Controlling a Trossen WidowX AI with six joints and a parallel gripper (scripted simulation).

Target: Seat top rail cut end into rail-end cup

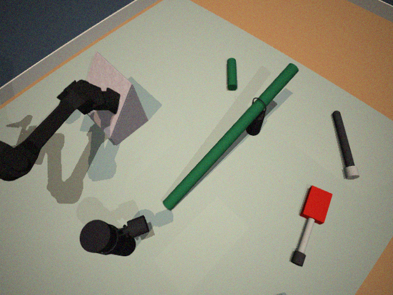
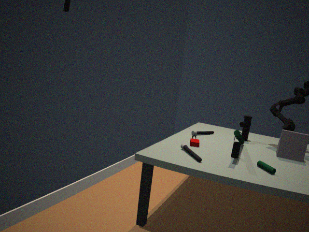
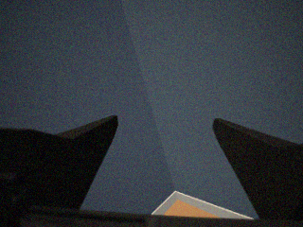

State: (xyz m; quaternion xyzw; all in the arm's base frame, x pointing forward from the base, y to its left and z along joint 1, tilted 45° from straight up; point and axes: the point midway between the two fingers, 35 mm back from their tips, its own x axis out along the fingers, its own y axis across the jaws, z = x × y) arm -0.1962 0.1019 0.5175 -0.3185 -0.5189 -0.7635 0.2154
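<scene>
The dark rail-end cup lies 61 cm ahead of my gripper tip, 8 cm to the left of it and 41 cm below it. The rest, counted from my gripper tip: short dark post 66 cm ahead, 55 cm to the left, 45 cm below; then short green cylinder 47 cm ahead, 70 cm to the left, 54 cm below; then red-headed mallet 96 cm ahead, 36 cm to the left, 54 cm below.
</scene>
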